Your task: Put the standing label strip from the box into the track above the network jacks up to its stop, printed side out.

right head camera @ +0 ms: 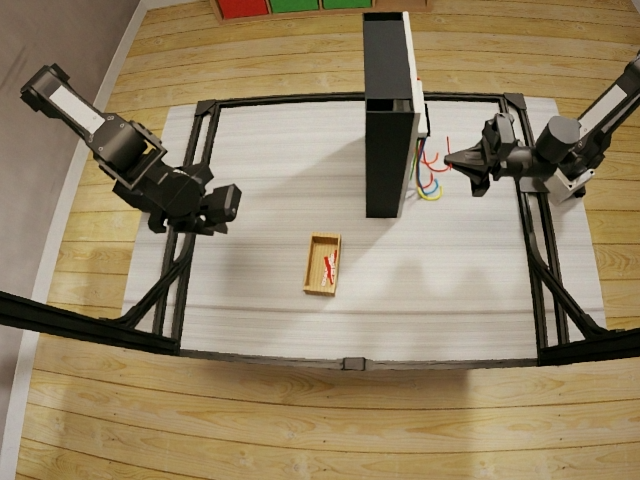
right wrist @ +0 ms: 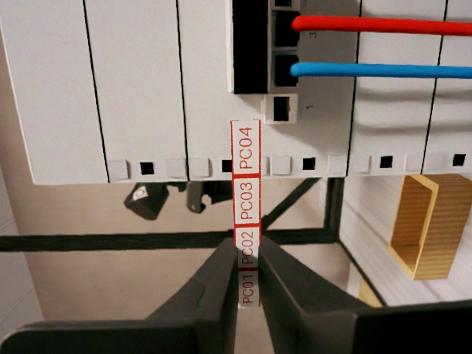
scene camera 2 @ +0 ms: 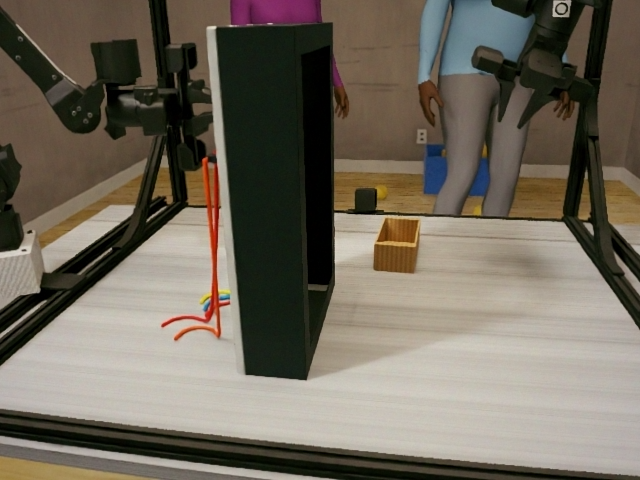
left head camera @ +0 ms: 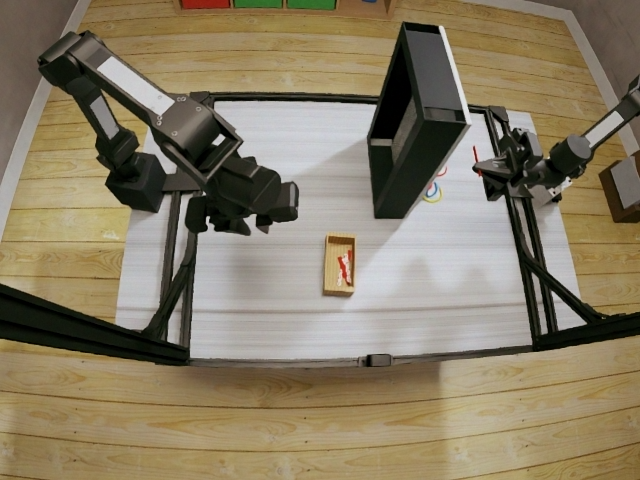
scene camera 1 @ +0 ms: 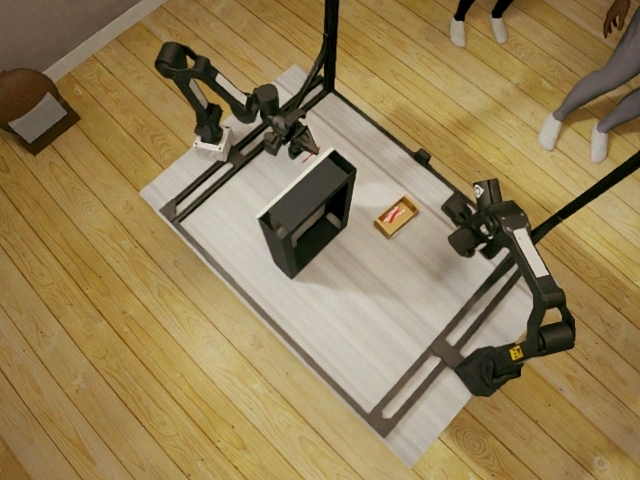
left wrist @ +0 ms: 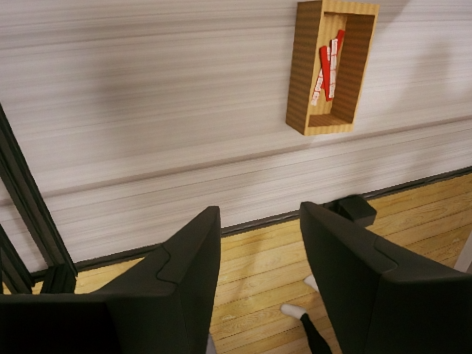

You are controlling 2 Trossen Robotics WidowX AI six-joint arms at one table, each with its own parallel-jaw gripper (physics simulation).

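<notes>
My right gripper is shut on a label strip near its PC01/PC02 end. The printed side, PC01 to PC04, faces the right wrist camera. The PC04 end overlaps the white panel in that view; contact cannot be told. A black track-like bar lies beside the network jacks, farther up the picture than the strip's end. My left gripper is partly open and empty, above the table at the left in the left head camera.
A wooden box holds more red and white strips. The tall black cabinet stands between the arms. Coloured cables hang along its panel side. A metal frame edges the table.
</notes>
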